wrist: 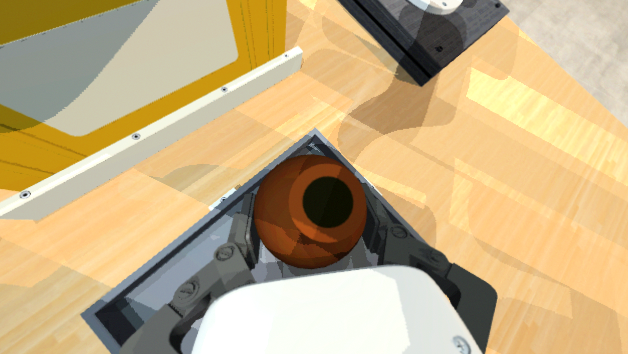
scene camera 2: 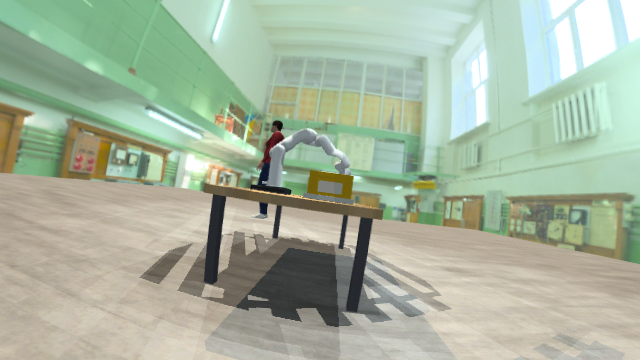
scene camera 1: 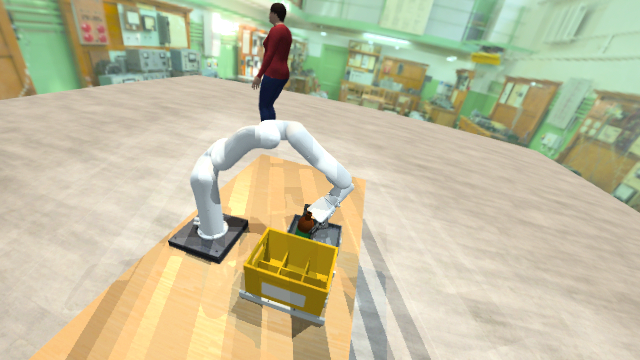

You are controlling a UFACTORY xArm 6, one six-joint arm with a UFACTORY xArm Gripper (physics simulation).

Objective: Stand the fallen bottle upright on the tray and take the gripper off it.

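Seen in the pictures: gripper, between the fingertips: (scene camera 1: pixel 304 227); arm's base, origin of its link: (scene camera 2: pixel 274 187) (scene camera 1: pixel 213 229).
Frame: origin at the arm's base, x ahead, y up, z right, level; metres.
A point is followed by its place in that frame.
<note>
The bottle (scene camera 1: pixel 305 223) {x 0.392, y 0.084, z -0.085 m} (wrist: pixel 280 220) {x 0.414, y 0.087, z -0.101 m}, brown with a green lower part in scene camera 1, stands about upright over the near left corner of the grey tray (scene camera 1: pixel 327 237) {x 0.504, y -0.032, z -0.148 m} (wrist: pixel 190 255) {x 0.491, y -0.032, z -0.062 m}. My gripper (scene camera 1: pixel 311 226) {x 0.387, y 0.038, z -0.105 m} (wrist: pixel 307 201) {x 0.387, y 0.038, z -0.105 m} is shut on the bottle, with one dark finger on each side of its body. In the wrist view the bottle's open mouth faces the camera, a little right of the middle of its round body. The bottle's base is hidden, so I cannot tell whether it touches the tray floor. The bottle does not show in scene camera 2.
A yellow crate (scene camera 1: pixel 255 280) {x 0.289, y 0.076, z 0.228 m} (scene camera 2: pixel 330 175) {x 0.378, y 0.121, z 0.238 m} (wrist: pixel 260 30) {x 0.298, y 0.032, z 0.044 m} with compartments stands on white rails close beside the tray. The arm's black base plate (scene camera 1: pixel 185 240) {x -0.073, y -0.001, z 0.092 m} (scene camera 2: pixel 270 189) {x 0.001, y -0.018, z 0.125 m} (wrist: pixel 440 37) {x 0.072, y 0.001, z -0.079 m} is on the table's other side. A person (scene camera 1: pixel 277 50) (scene camera 2: pixel 272 145) in red stands beyond the table.
</note>
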